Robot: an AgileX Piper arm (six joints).
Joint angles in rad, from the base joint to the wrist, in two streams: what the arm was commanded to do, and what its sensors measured. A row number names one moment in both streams.
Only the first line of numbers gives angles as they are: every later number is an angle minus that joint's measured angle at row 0.
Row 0, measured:
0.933 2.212 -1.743 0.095 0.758 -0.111
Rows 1 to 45, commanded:
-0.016 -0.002 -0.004 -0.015 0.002 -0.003
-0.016 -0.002 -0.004 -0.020 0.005 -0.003
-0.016 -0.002 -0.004 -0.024 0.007 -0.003
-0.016 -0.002 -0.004 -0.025 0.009 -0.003
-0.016 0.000 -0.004 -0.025 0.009 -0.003
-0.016 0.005 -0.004 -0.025 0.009 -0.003
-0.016 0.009 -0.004 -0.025 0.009 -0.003
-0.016 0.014 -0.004 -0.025 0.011 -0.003
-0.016 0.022 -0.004 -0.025 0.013 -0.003
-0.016 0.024 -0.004 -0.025 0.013 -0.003
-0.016 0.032 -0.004 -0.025 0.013 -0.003
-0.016 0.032 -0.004 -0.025 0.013 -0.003
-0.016 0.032 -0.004 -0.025 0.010 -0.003
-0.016 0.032 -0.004 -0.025 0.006 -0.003
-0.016 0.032 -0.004 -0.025 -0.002 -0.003
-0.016 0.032 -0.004 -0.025 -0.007 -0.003
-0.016 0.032 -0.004 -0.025 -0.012 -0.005
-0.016 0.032 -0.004 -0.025 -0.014 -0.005
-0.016 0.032 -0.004 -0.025 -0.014 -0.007
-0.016 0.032 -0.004 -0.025 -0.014 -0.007
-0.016 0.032 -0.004 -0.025 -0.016 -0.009
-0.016 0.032 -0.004 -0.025 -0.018 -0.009
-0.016 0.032 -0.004 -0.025 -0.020 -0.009
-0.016 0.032 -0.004 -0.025 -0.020 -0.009
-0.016 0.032 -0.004 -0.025 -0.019 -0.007
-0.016 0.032 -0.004 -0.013 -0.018 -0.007
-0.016 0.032 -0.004 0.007 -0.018 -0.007
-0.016 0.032 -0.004 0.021 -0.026 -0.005
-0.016 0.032 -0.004 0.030 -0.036 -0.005
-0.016 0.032 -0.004 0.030 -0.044 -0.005
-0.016 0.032 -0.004 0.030 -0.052 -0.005
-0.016 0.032 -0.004 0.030 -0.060 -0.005
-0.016 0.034 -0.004 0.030 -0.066 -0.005
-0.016 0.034 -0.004 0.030 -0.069 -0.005
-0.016 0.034 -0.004 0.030 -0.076 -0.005
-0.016 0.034 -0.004 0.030 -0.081 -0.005
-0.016 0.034 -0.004 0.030 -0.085 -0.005
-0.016 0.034 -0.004 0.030 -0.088 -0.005
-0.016 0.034 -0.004 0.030 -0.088 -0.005
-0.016 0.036 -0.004 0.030 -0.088 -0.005
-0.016 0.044 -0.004 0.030 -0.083 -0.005
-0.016 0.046 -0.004 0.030 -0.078 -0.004
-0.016 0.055 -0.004 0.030 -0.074 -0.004
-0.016 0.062 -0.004 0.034 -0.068 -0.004
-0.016 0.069 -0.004 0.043 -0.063 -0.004
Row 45, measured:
-0.014 0.039 0.000 0.020 -0.075 -0.002
